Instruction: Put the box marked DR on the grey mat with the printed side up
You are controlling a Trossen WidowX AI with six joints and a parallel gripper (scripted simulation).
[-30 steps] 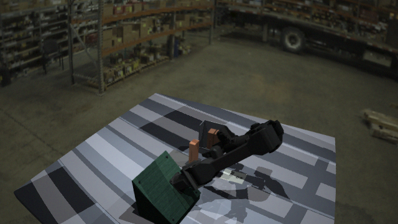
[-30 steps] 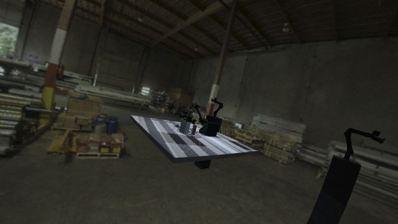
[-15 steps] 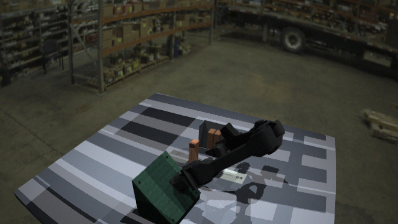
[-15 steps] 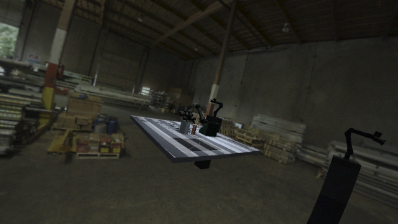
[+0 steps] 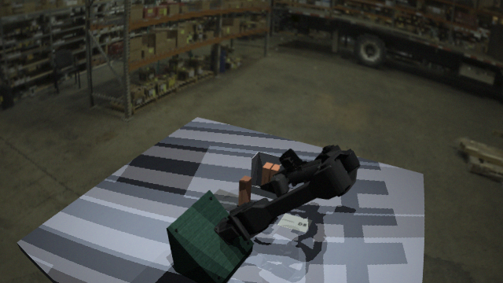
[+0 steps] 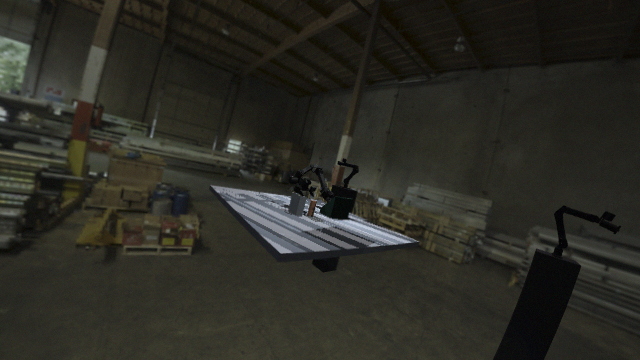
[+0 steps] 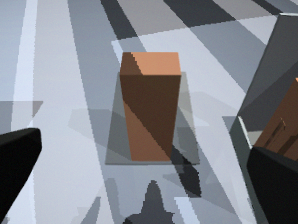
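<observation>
My gripper tip is now 140 mm to the right of the grey mat, 140 mm above it and 10 mm short of it. The rest, counted from my gripper tip: white card 140 mm below, 120 mm to the right.
</observation>
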